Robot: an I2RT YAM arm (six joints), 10 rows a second.
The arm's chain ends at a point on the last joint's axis. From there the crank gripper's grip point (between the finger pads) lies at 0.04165 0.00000 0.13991 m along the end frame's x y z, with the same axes.
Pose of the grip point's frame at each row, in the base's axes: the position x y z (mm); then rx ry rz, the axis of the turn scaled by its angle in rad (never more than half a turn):
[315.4 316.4 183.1 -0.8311 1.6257 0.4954]
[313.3 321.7 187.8 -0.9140 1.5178 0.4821]
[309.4 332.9 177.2 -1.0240 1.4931 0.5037]
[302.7 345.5 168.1 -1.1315 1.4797 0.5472]
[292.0 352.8 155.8 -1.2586 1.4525 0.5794]
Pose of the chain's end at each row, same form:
[225.1 227.0 254.9 -0.8311 1.6257 0.4954]
[222.7 227.2 252.4 -0.9140 1.5178 0.4821]
[226.6 234.3 246.0 -1.0240 1.4931 0.5037]
[230.4 242.8 242.5 -1.1315 1.4797 0.5472]
[230.6 247.7 236.4 -1.2586 1.4525 0.5794]

